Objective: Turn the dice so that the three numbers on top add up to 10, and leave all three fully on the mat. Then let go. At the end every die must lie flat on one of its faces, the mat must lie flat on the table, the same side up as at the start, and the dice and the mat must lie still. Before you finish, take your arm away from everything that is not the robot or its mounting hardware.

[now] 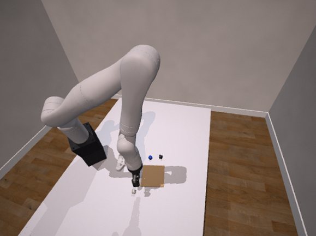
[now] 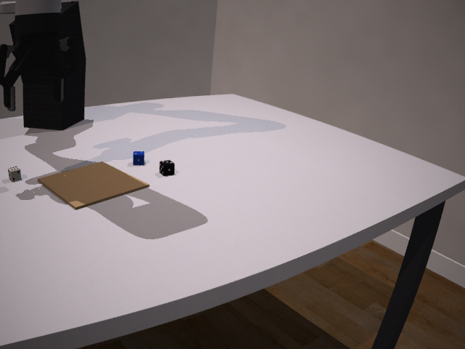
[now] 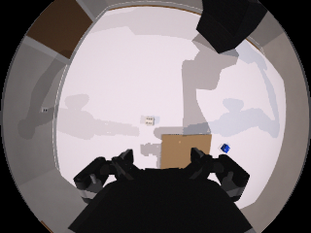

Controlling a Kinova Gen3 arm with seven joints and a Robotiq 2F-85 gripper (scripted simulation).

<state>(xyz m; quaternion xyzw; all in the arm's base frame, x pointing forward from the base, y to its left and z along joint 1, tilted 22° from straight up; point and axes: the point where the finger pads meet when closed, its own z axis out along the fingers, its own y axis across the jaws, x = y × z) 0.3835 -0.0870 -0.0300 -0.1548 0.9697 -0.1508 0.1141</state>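
The white die lies 4 cm behind my hand, 4 cm to the right of it and 13 cm below it. The rest, counted from my hand: blue die (1 cm behind, 20 cm to the left, 13 cm below); tan mat (4 cm ahead, 8 cm to the left, 13 cm below); black die (6 cm ahead, 22 cm to the left, 13 cm below).
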